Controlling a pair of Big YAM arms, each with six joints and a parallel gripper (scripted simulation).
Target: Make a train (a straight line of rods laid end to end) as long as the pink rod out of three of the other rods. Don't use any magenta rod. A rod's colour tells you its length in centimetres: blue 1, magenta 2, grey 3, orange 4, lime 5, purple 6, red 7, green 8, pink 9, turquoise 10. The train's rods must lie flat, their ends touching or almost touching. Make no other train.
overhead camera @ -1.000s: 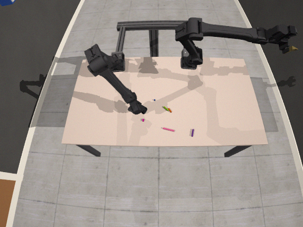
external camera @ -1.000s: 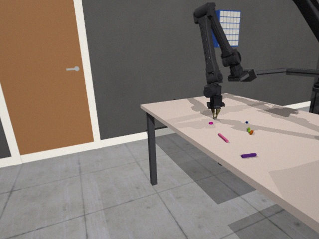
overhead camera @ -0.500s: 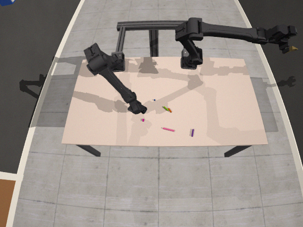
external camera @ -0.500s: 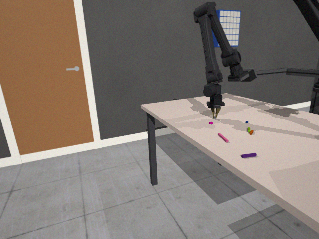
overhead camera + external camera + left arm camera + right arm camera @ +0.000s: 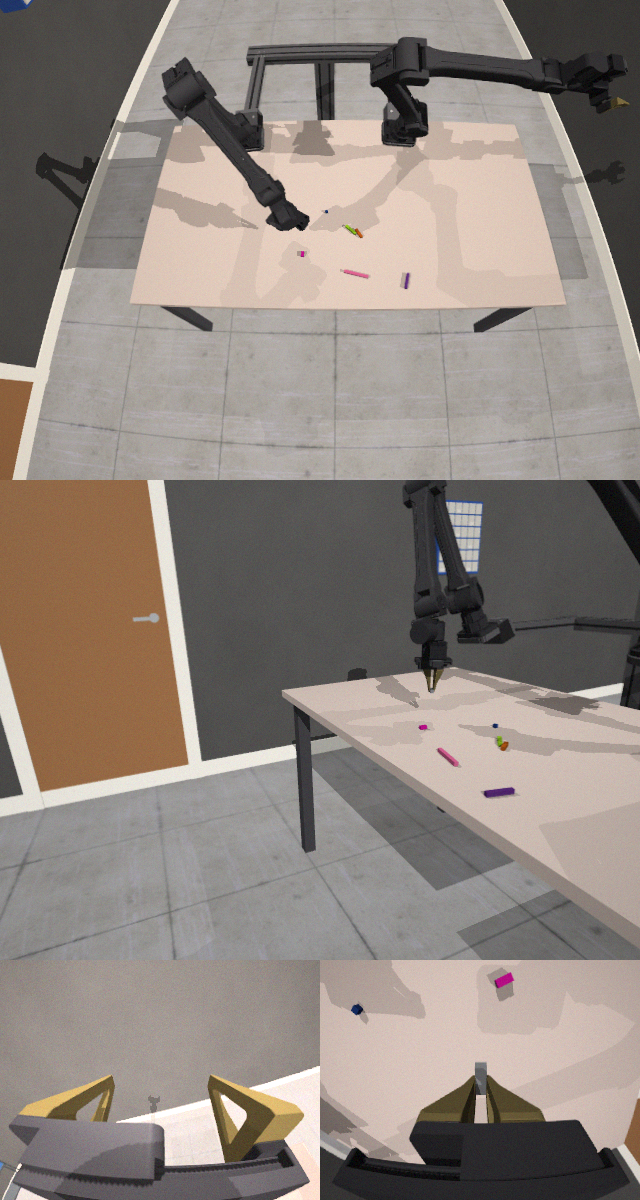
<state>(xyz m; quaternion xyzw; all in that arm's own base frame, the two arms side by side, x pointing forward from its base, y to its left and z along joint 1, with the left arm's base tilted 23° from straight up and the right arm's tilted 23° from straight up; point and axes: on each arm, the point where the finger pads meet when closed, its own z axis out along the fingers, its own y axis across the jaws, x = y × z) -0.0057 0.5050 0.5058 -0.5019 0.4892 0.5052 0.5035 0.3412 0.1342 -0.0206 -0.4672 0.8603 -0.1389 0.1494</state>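
Now: the blue rod 15 cm to the left of my right hand, 11 cm behind it and 9 cm below it. Round my right hand: magenta rod 9 cm below, 7 cm ahead, 6 cm to the left; lime rod 25 cm to the left, 9 cm below, 2 cm behind; grey rod right at my right hand.
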